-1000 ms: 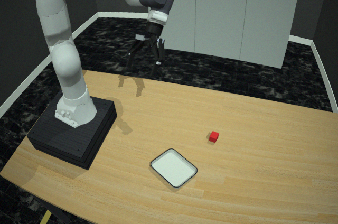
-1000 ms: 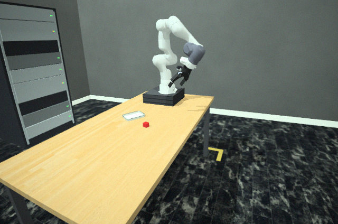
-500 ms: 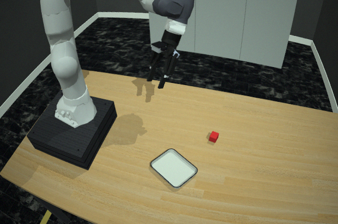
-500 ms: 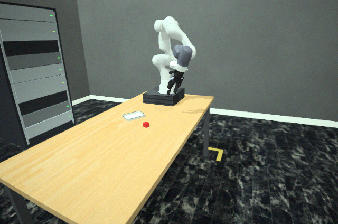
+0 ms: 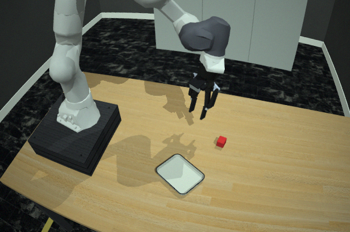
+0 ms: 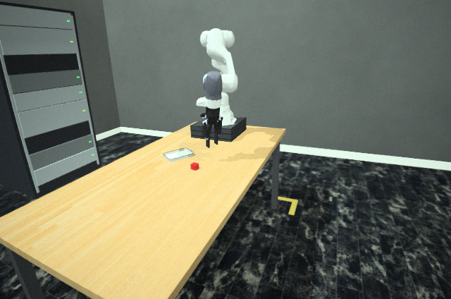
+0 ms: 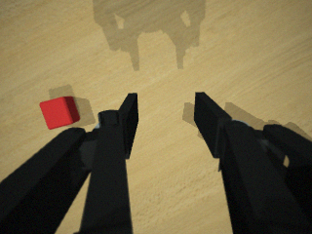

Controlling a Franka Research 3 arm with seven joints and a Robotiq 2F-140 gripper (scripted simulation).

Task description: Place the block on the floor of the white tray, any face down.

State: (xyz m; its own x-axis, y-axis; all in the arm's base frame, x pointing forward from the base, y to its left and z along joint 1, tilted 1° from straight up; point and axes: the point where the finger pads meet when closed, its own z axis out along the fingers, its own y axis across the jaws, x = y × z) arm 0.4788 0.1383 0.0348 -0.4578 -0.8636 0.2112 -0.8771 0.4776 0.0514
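My gripper is now 120 mm short of the red block, 120 mm above it and 60 mm to the left of it. Round my hand: white tray: 250 mm to the right, 120 mm below, 20 mm behind.
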